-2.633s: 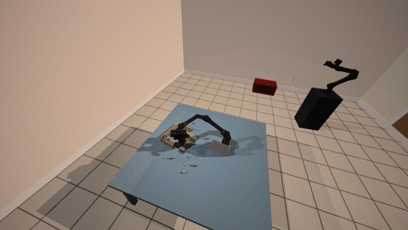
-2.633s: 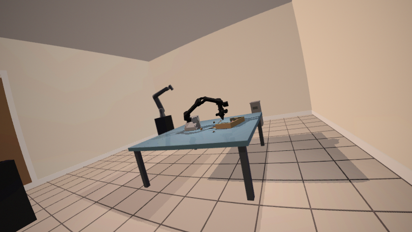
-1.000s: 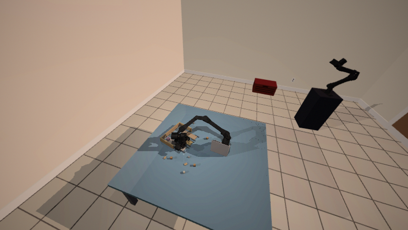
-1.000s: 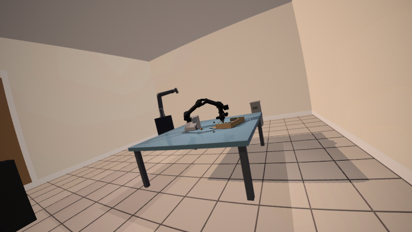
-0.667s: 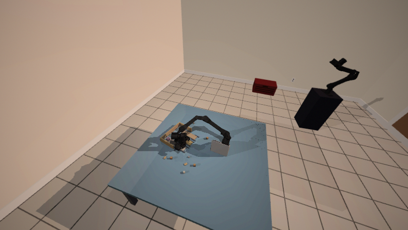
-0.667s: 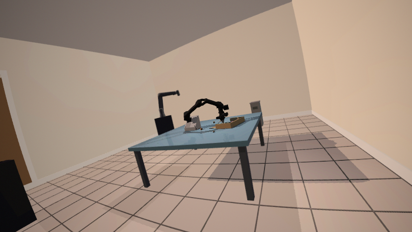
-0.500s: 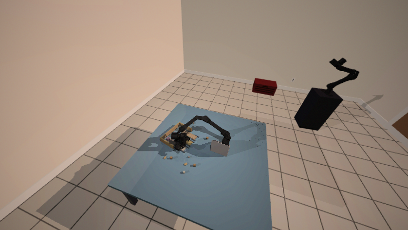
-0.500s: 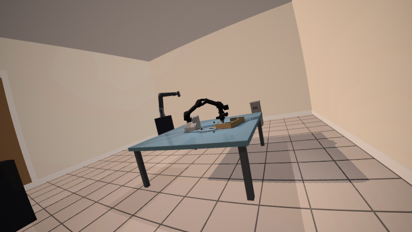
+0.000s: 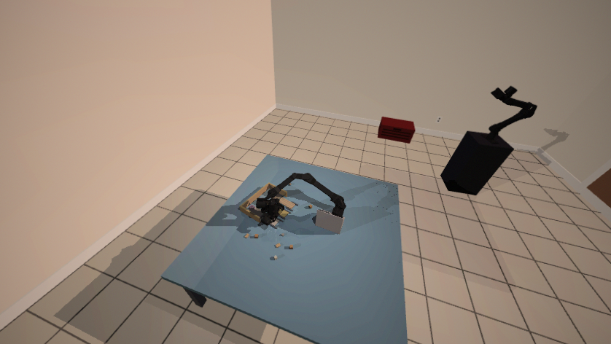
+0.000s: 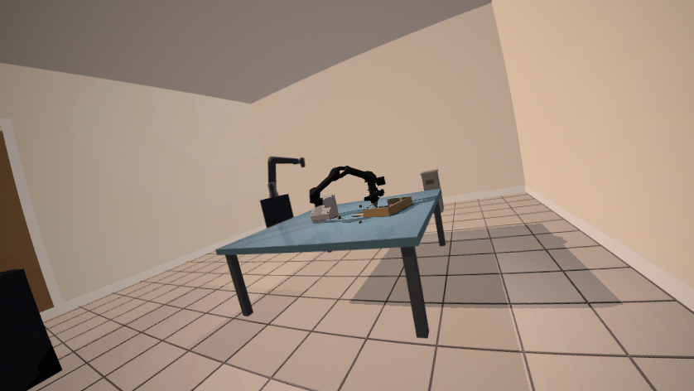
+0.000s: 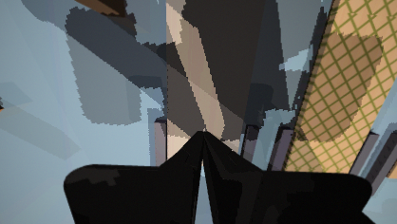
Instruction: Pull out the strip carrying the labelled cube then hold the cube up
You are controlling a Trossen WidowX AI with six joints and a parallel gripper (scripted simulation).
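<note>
Now: the beige strip 90 mm ahead of my gripper tip and 30 mm to the right of it. Round my gripper tip: wooden block 170 mm to the left, 90 mm behind.
</note>
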